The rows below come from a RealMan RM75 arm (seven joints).
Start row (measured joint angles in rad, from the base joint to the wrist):
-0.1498, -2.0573, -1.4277, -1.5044, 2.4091, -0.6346, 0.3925
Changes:
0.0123, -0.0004, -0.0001, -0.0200, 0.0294, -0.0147, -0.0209
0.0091, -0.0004, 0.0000, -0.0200, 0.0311, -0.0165, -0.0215
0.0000, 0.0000, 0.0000, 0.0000, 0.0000, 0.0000, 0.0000
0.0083, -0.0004, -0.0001, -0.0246, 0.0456, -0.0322, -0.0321
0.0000, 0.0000, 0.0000, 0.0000, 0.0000, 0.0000, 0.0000
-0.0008, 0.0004, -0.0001, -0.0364, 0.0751, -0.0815, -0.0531
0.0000, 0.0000, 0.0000, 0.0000, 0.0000, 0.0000, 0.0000
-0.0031, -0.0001, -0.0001, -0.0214, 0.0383, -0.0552, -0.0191
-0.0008, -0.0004, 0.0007, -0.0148, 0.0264, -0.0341, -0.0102
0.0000, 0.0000, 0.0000, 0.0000, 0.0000, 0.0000, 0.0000
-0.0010, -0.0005, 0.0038, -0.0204, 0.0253, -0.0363, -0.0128
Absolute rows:
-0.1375, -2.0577, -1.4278, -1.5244, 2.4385, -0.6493, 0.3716
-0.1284, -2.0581, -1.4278, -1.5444, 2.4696, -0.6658, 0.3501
-0.1284, -2.0581, -1.4278, -1.5444, 2.4696, -0.6658, 0.3501
-0.1201, -2.0585, -1.4279, -1.5690, 2.5152, -0.6980, 0.3180
-0.1201, -2.0585, -1.4279, -1.5690, 2.5152, -0.6980, 0.3180
-0.1209, -2.0581, -1.4280, -1.6054, 2.5903, -0.7795, 0.2649
-0.1209, -2.0581, -1.4280, -1.6054, 2.5903, -0.7795, 0.2649
-0.1240, -2.0582, -1.4281, -1.6268, 2.6286, -0.8347, 0.2458
-0.1248, -2.0586, -1.4274, -1.6416, 2.6550, -0.8688, 0.2356
-0.1248, -2.0586, -1.4274, -1.6416, 2.6550, -0.8688, 0.2356
-0.1258, -2.0591, -1.4236, -1.6620, 2.6803, -0.9051, 0.2228

